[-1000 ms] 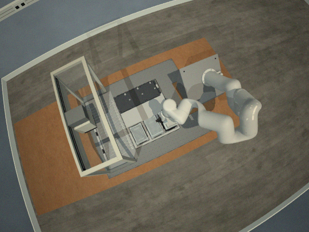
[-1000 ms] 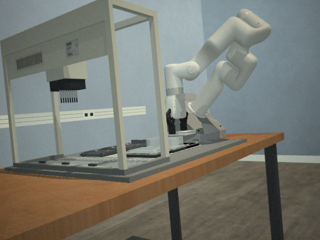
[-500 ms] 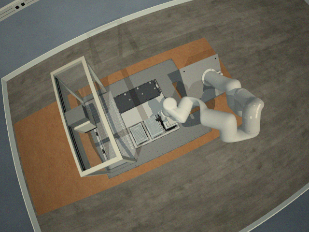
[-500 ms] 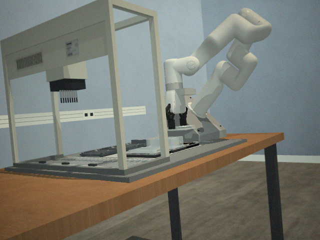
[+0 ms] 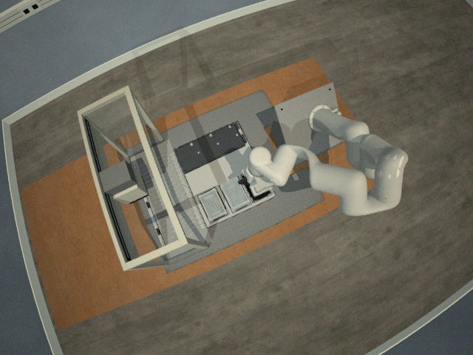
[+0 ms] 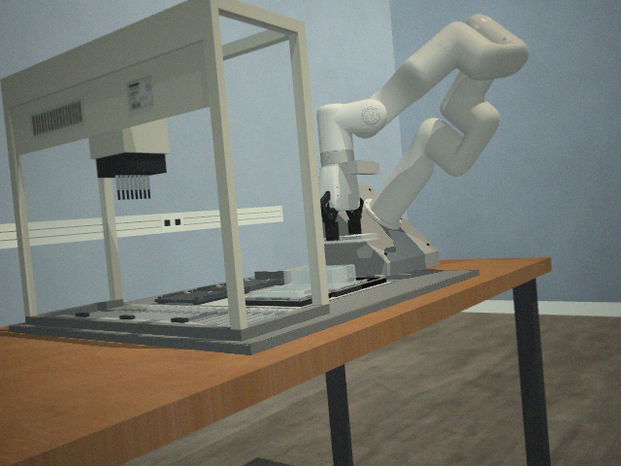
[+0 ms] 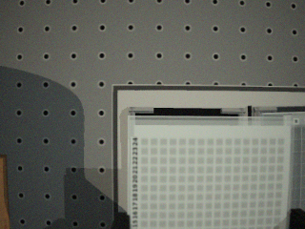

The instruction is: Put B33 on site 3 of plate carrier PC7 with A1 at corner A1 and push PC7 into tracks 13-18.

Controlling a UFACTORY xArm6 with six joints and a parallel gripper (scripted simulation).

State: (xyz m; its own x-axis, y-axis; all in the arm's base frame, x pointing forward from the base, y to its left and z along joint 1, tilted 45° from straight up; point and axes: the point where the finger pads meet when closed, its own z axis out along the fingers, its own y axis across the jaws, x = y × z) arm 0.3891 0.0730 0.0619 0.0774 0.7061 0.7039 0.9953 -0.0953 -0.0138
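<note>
Right now the plate carrier PC7 is 27 cm to the right of my hand, 10 cm below it and 10 cm ahead of it. The rest, counted from my hand: 384-well plate B33 (1 cm below); then deep-well block B83 (11 cm ahead, 8 cm below, 1 cm to the right); then nest S1 (11 cm below).
</note>
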